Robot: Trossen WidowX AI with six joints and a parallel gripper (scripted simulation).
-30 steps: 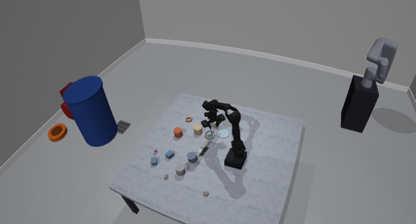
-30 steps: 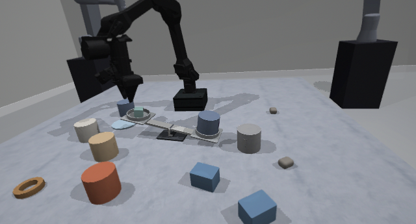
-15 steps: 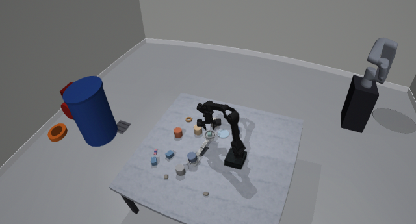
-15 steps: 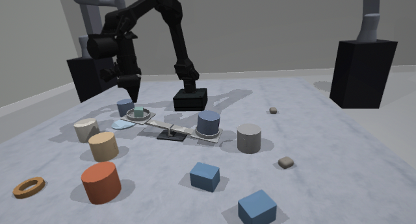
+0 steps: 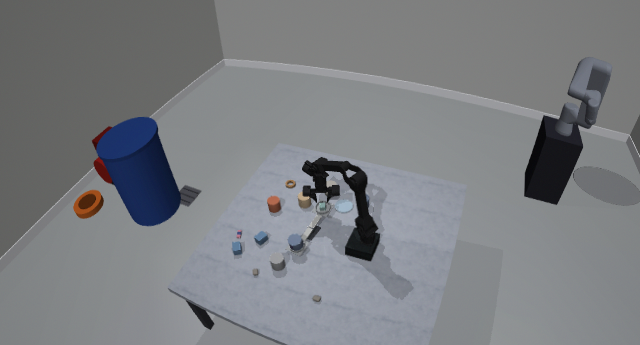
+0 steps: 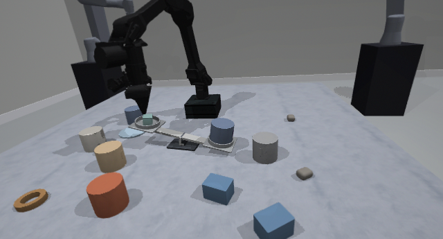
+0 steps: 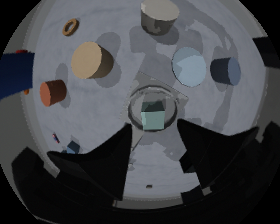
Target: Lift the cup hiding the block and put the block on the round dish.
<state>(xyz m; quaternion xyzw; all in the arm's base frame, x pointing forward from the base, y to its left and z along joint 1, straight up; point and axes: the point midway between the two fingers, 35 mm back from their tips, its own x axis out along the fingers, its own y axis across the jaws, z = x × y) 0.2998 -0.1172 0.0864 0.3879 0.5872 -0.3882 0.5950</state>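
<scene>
Right now the small pale green block is 30 mm below my gripper tip. From my gripper tip the other things lie so: pale blue round dish (70 mm behind, 120 mm to the right, 120 mm below); then tan cylinder (140 mm ahead, 40 mm to the right, 80 mm below); then balance (10 mm ahead, 120 mm to the left, 80 mm below).
</scene>
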